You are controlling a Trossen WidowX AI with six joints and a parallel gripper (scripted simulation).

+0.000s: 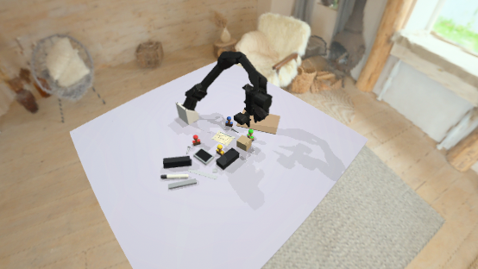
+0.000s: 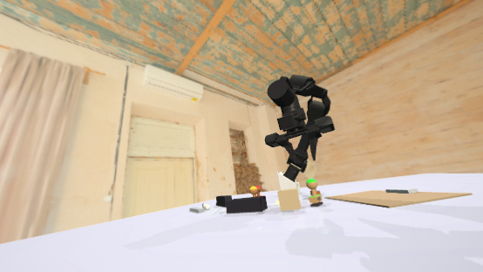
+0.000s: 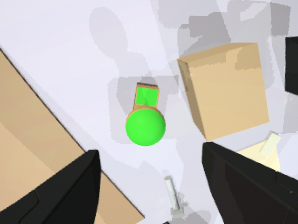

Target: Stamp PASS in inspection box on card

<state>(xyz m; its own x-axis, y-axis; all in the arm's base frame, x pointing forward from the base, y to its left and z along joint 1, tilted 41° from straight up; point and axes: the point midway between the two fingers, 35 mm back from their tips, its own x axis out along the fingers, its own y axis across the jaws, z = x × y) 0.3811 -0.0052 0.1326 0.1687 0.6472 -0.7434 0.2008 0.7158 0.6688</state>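
The green-knobbed pass stamp is 1 cm behind my gripper tip and 9 cm below it. From my gripper tip the other things lie so: small cardboard box: 6 cm to the right, 9 cm below; then card: 13 cm behind, 9 cm to the right, 11 cm below; then blue-knobbed stamp: 16 cm behind, 1 cm to the left, 9 cm below.
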